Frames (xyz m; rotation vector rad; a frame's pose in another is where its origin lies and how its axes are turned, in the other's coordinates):
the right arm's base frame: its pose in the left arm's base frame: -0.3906 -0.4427 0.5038 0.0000 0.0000 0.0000
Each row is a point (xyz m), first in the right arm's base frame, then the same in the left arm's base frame.
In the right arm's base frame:
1: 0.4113 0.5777 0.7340
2: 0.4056 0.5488 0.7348
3: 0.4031 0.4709 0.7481
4: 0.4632 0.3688 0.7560
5: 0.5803 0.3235 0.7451
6: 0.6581 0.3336 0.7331
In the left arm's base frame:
1: 0.0207 0.1350 1.2378
2: 0.0150 0.1061 1.2386
3: 0.0125 0.0282 1.2519
4: 0.0726 -0.0739 1.2598
5: 0.1897 -0.1192 1.2489
6: 0.2675 -0.1091 1.2369

